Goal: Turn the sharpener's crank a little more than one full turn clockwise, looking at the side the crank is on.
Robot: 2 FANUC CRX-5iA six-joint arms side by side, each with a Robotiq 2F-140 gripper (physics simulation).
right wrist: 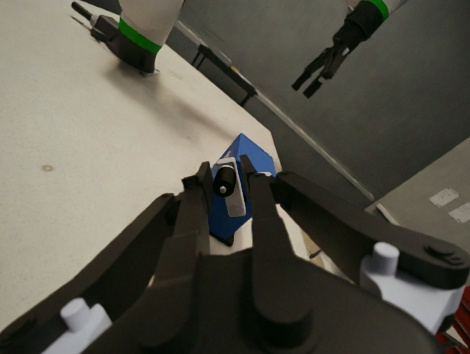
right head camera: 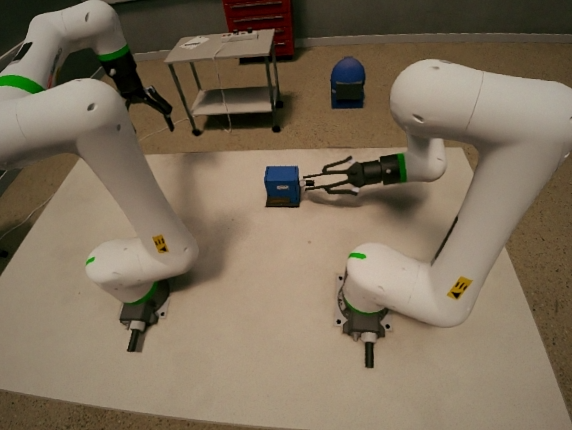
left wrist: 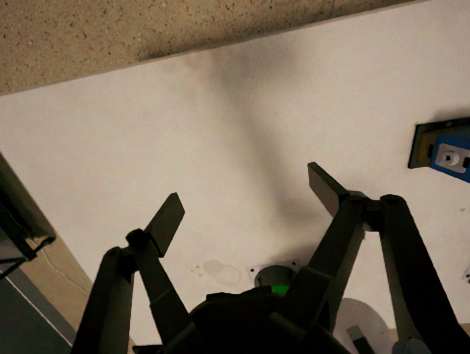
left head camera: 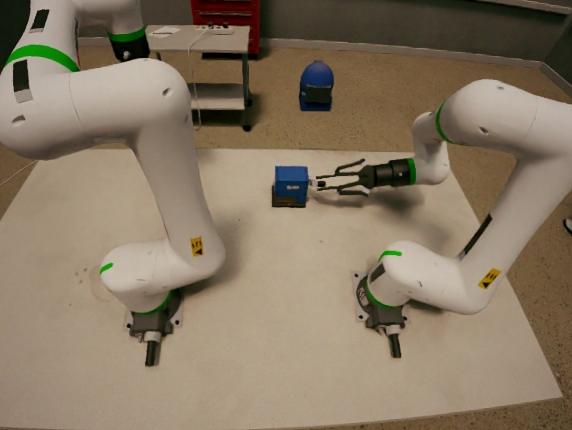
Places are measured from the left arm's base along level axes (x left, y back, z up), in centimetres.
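Pixels of known places: left gripper, between the fingertips: (right wrist: 298, 92) (right head camera: 153, 131) (left wrist: 242, 189); right gripper, between the fingertips: (right wrist: 226, 170) (right head camera: 304, 183) (left head camera: 316, 183); left arm's base, origin of its link: (right wrist: 131, 58) (right head camera: 147, 293) (left wrist: 276, 280) (left head camera: 155, 301); right arm's base, origin of its link: (right head camera: 363, 301) (left head camera: 379, 296).
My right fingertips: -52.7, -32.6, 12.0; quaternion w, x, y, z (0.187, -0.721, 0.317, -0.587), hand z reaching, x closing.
Ahead of a thing's pixels: the offset from my right fingertips to its middle, as dx, dy, dz. "spot": to the spot under its first point. Level surfaces: height alone.
The blue sharpener @[spot: +8.2, -4.2, +0.8] (left head camera: 291, 174) (right head camera: 282, 174) (right wrist: 255, 153) stands upright on its dark base; part of it shows at the right edge of the left wrist view. Its light crank arm (right wrist: 237, 206) is on the picture-right side in the head views, with a black knob @[-1.7, -0.1, -0.3] (left head camera: 321, 184) (right head camera: 310, 183) (right wrist: 224, 180) pointing outward. My right gripper (left head camera: 318, 183) (right head camera: 306, 183) (right wrist: 226, 170) is level, its fingers slightly apart on either side of the knob, not clamped on it. My left gripper (right head camera: 171, 124) (left wrist: 242, 189) (right wrist: 298, 92) is open and empty, high at the left; its fingers are hidden in the left head view.
The sharpener stands on the pale table top @[dz -12.1] (left head camera: 280, 300) (right head camera: 260, 300), between the two arms and toward the far edge. Behind the table are a grey cart (left head camera: 232, 46) (right head camera: 260, 47), a red drawer cabinet (left head camera: 227, 12) (right head camera: 260, 12) and a blue welding helmet (left head camera: 317, 75) (right head camera: 348, 71).
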